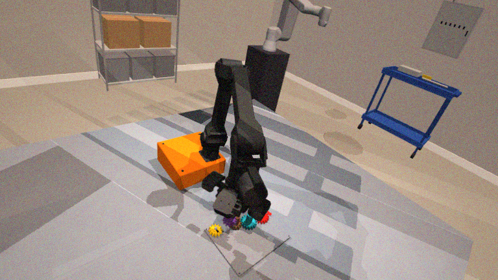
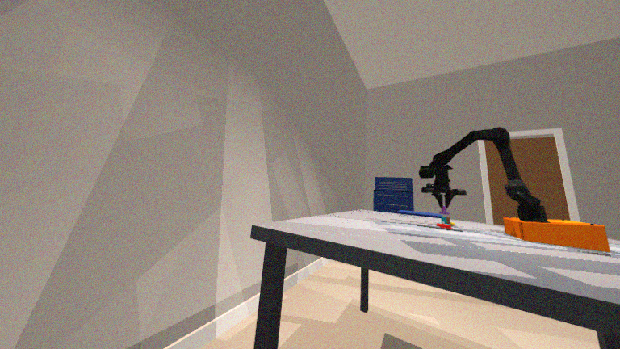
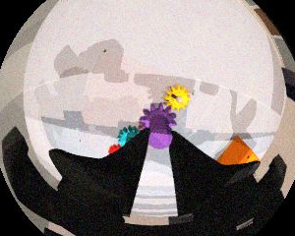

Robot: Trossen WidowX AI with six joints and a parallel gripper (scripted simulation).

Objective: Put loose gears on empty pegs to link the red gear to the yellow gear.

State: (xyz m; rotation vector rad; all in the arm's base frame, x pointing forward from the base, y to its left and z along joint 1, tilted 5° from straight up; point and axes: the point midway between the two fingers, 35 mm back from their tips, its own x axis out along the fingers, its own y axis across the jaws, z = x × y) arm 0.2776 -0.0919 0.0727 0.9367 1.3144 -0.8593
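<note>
Right now my gripper tip is 1 cm past the brown gear, 4 cm to the right of it and 6 cm above it. Also, from my gripper tip: teal gear 1 cm ahead, 8 cm to the left, 6 cm below; yellow gear 2 cm behind, 3 cm to the right, 7 cm below; purple gear 1 cm below.
</note>
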